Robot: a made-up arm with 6 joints. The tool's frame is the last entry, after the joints.
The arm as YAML. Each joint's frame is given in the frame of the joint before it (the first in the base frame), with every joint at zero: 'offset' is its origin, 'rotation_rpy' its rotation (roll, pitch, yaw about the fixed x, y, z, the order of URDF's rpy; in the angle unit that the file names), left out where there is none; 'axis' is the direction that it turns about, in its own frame. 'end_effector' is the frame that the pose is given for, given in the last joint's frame.
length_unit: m
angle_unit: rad
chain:
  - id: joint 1
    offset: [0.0, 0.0, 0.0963]
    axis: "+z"
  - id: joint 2
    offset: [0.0, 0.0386, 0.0]
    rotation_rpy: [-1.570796, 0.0, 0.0]
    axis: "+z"
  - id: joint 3
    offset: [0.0, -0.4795, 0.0]
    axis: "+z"
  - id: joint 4
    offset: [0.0, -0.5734, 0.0]
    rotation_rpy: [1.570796, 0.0, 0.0]
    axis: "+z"
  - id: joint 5
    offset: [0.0, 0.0, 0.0]
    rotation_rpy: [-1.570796, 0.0, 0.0]
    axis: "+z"
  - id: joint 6
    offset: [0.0, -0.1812, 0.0]
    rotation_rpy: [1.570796, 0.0, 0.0]
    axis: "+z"
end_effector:
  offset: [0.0, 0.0, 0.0]
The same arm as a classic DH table. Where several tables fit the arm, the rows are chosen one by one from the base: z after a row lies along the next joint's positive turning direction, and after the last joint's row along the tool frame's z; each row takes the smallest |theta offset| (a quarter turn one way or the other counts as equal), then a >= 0, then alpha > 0; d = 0 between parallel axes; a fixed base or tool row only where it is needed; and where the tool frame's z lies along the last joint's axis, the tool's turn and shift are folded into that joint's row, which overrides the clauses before.
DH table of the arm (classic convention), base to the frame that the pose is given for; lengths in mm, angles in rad. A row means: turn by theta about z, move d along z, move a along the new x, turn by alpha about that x. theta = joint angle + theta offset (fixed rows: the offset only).
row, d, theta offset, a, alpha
joint 1, 96.3, 0.0000, 0.0, -1.5708
joint 2, 0.0, -1.5708, 479.5, 0.0000
joint 3, 38.6, 1.5708, 0.0, 1.5708
joint 4, 573.4, 0.0000, 0.0, -1.5708
joint 5, 0.0, 0.0000, 0.0, 1.5708
joint 6, 181.2, 0.0000, 0.0, 0.0000

